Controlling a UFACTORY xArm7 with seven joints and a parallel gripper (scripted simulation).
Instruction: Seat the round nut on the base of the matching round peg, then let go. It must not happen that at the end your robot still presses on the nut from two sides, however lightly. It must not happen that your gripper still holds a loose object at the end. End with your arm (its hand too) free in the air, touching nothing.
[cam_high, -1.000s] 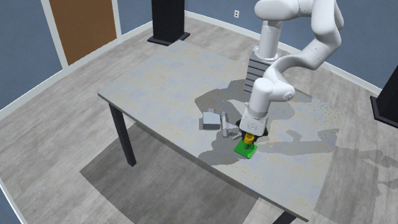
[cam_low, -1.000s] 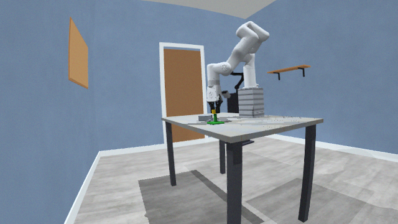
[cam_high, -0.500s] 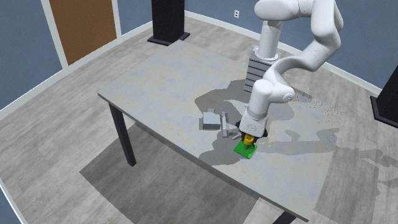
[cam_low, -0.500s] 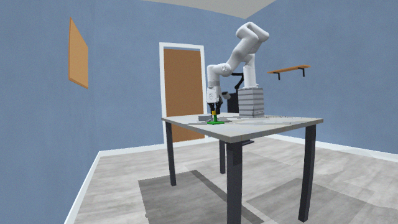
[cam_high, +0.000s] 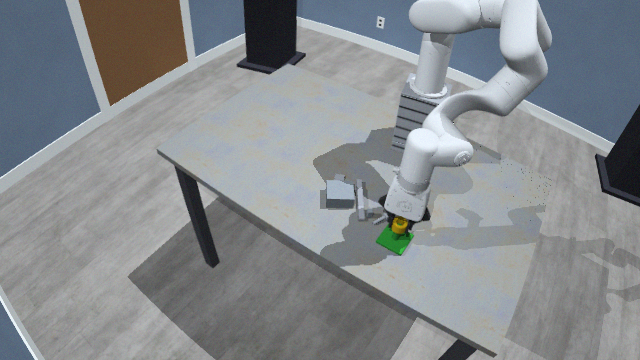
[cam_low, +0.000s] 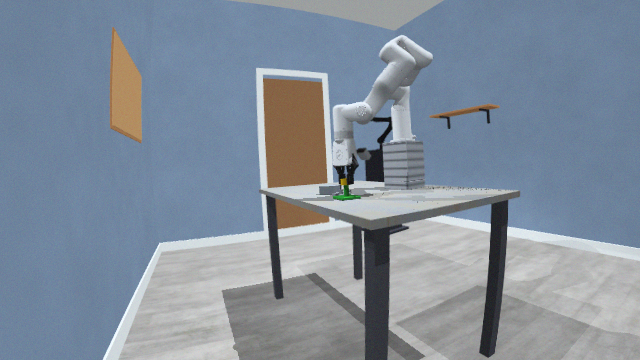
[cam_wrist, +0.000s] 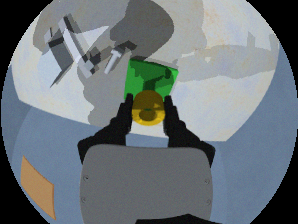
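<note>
Right now the bolt is 70 mm below my hand, 60 mm to the right of it and 50 mm behind it. Round my hand: long grey bar: 140 mm to the right, 90 mm behind, 70 mm below; then grey block: 200 mm to the right, 70 mm behind, 60 mm below.
</note>
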